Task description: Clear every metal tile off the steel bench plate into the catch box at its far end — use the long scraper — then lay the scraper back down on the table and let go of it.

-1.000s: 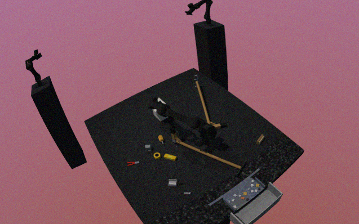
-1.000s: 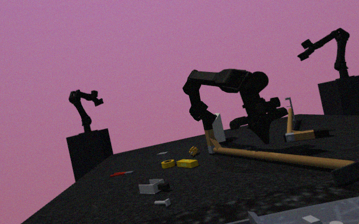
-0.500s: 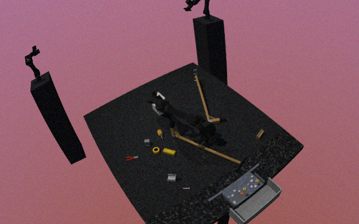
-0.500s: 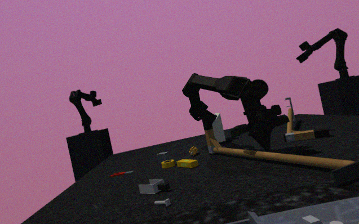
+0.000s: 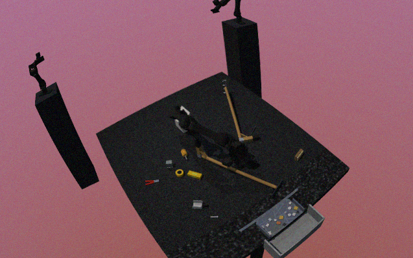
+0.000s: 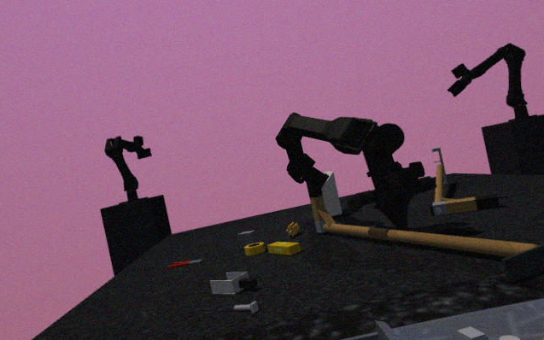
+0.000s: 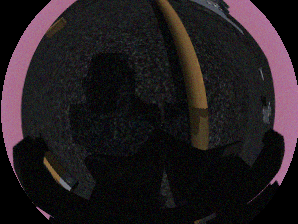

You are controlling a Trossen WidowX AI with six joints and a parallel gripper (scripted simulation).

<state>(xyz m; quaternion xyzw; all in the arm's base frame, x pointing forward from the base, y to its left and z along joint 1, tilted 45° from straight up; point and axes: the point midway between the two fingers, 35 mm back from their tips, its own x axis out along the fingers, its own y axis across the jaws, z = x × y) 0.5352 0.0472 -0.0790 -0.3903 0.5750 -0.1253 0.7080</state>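
The long scraper lies 4 cm ahead of my gripper tip, 4 cm to the right of it and 5 cm above it. From my gripper tip the other things lie so: yellow tape ring (16 cm behind, 33 cm to the right); then yellow block (9 cm behind, 26 cm to the right, 1 cm above); then yellow-handled screwdriver (29 cm behind, 23 cm to the right, 1 cm above).
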